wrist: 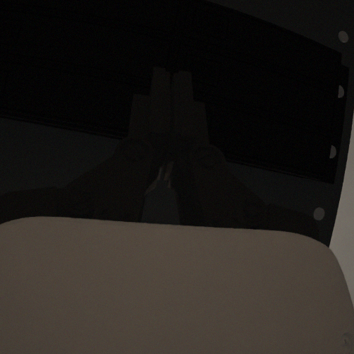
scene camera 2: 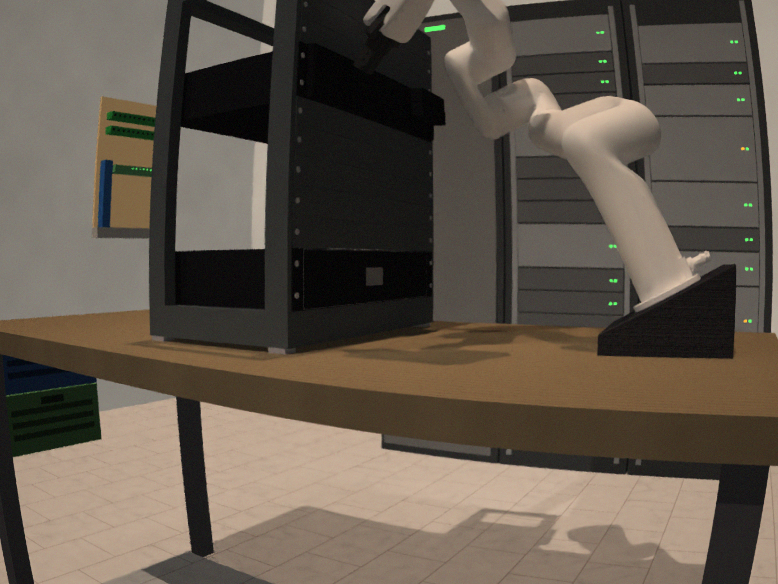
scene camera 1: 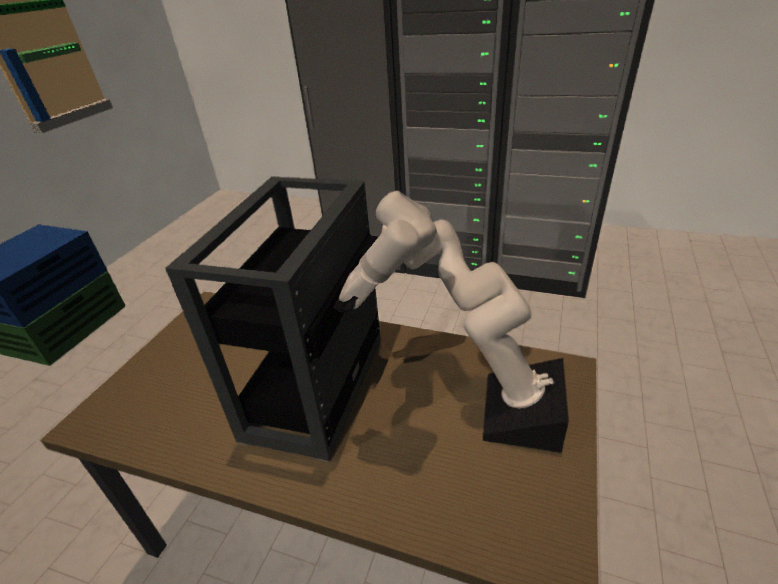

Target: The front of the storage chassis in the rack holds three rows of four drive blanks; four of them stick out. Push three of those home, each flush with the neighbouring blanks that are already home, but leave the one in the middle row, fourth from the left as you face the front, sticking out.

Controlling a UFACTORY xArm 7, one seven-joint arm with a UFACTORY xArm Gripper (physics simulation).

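Places are measured from the arm's base along level axes (x ahead, y left, z up), in metres.
Pixels of known places: gripper, between the fingertips: (scene camera 2: 361, 70) (scene camera 1: 339, 308); arm's base, origin of its link: (scene camera 2: 668, 295) (scene camera 1: 523, 391).
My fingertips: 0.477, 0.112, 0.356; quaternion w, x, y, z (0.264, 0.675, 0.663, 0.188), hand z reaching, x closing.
Observation:
For each thing: its top centre in the pictures, then the offset to it from my fingertips, as dx, dy, dz. "*": a spot on its surface instead. Level surfaces: height alone.
- black storage chassis, a spot on its surface: (scene camera 2: 229, 88) * +0.192, +0.094, -0.027
- dark block, a spot on its surface: (scene camera 2: 428, 108) * -0.032, -0.242, -0.018
- wooden table, height of its surface: dz -0.437
The black storage chassis (scene camera 1: 245, 323) (scene camera 2: 229, 88) (wrist: 75, 85) sits in the upper part of the rack (scene camera 1: 292, 276) (scene camera 2: 282, 188). Its front is very dark, and the single drive blanks are hard to tell apart. In scene camera 2 a dark block (scene camera 2: 428, 108) stands out from the front at the far end; its row is not clear. The gripper (scene camera 1: 344, 304) (scene camera 2: 363, 66) (wrist: 171, 71) is shut and empty, its fingertips together and pointing at the chassis front. Whether they touch a blank cannot be told. The wrist view shows faint panel lines around the fingertips, and how far any blank there stands out is not visible.
A lower black unit (scene camera 1: 276, 389) (scene camera 2: 339, 276) with a light label sits at the rack's bottom. A plain panel (scene camera 2: 364, 182) fills the front between. The rack and the arm's black wedge base (scene camera 1: 527, 421) (scene camera 2: 678, 320) stand on the wooden table (scene camera 1: 477, 502) (scene camera 2: 439, 389).

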